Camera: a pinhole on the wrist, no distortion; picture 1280 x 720 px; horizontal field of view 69.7 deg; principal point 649.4 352.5 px. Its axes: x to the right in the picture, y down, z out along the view. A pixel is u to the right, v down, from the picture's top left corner.
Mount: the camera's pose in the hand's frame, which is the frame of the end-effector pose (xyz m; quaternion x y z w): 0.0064 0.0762 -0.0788 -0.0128 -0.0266 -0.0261 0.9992
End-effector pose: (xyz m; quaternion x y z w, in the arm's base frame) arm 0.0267 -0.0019 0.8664 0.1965 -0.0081 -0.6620 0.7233
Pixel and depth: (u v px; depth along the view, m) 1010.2 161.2 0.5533
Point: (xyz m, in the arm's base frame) -0.1162 -0.3175 1.2597
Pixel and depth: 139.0 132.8 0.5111
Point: -0.1421 0.1804 1.3249
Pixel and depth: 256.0 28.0 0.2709
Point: -0.0459 0.0699 1.0697
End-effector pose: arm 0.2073 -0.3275 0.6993 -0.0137 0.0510 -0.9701 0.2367
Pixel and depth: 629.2 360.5 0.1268
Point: 0.2494 -0.4019 0.7381
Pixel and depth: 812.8 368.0 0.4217
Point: 0.2137 -0.4670 1.0340
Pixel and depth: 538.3 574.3 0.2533
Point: 0.3130 -0.4561 0.8538
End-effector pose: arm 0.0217 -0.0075 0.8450 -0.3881 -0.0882 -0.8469 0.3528
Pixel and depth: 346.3 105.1 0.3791
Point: 0.2561 0.2001 0.9446
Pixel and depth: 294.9 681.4 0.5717
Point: 0.6137 0.0907 0.9639
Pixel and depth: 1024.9 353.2 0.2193
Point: 0.1218 -0.0479 0.9950
